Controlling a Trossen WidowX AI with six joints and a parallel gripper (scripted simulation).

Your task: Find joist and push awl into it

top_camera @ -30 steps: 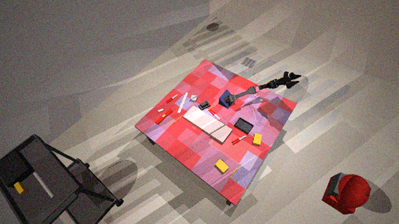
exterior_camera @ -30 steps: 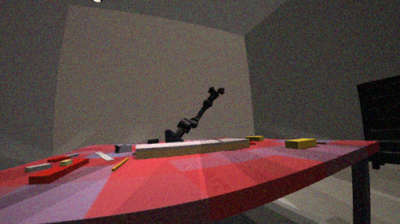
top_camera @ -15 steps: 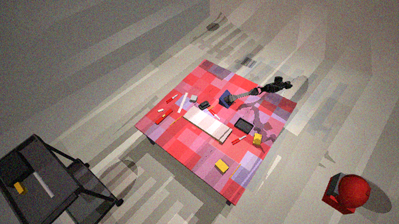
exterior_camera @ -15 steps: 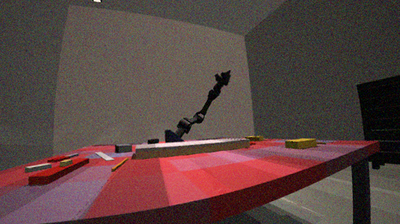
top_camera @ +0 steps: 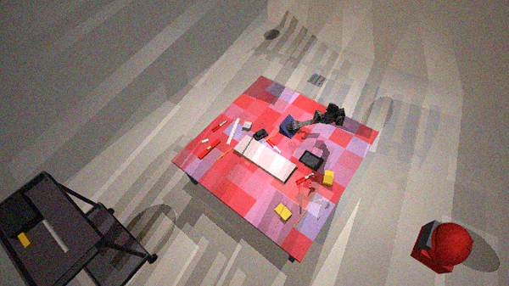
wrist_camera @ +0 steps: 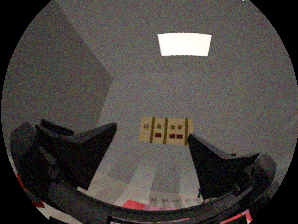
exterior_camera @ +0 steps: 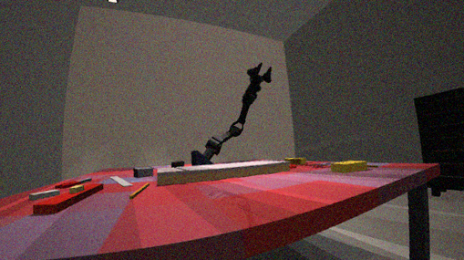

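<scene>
The stud finder lies 57 cm below my gripper tip, 53 cm to the right of it and 5 cm ahead of it. Also, from my gripper tip: black tray 60 cm below, 5 cm to the right, 4 cm behind; white ruler 75 cm to the right, 62 cm below, 19 cm ahead; grey block 69 cm to the right, 60 cm below, 7 cm ahead.
</scene>
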